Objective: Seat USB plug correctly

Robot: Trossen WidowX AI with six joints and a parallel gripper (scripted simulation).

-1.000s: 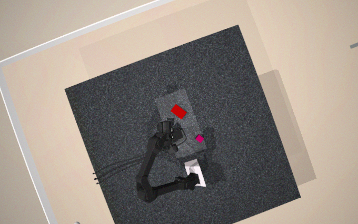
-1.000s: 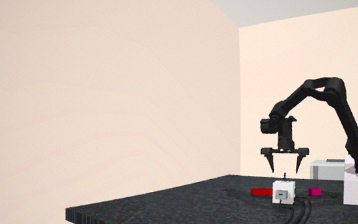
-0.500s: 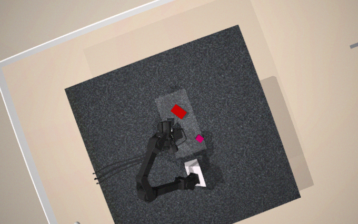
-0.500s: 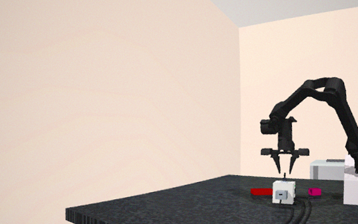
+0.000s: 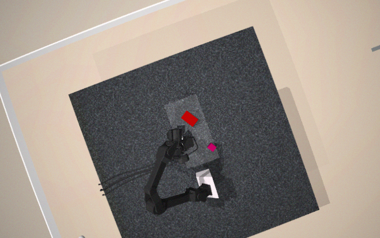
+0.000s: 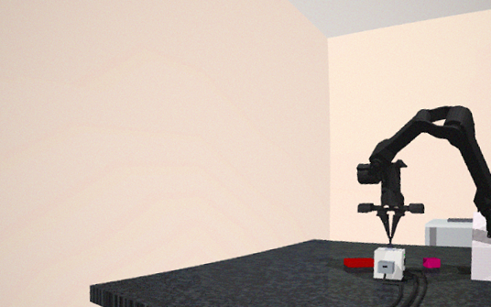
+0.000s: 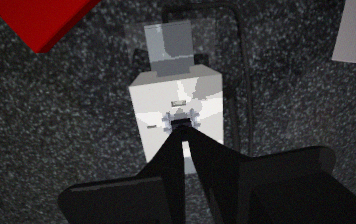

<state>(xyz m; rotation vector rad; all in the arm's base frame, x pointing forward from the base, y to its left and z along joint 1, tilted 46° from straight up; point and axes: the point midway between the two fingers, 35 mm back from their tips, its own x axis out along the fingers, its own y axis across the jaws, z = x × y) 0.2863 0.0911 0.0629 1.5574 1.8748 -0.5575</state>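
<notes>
My gripper tip is now 2 cm above the USB plug. Round my gripper tip: red block 14 cm ahead, 10 cm to the right, 10 cm below; magenta block 20 cm to the right, 9 cm below, 7 cm behind; grey socket 4 cm below, 1 cm to the left.
</notes>
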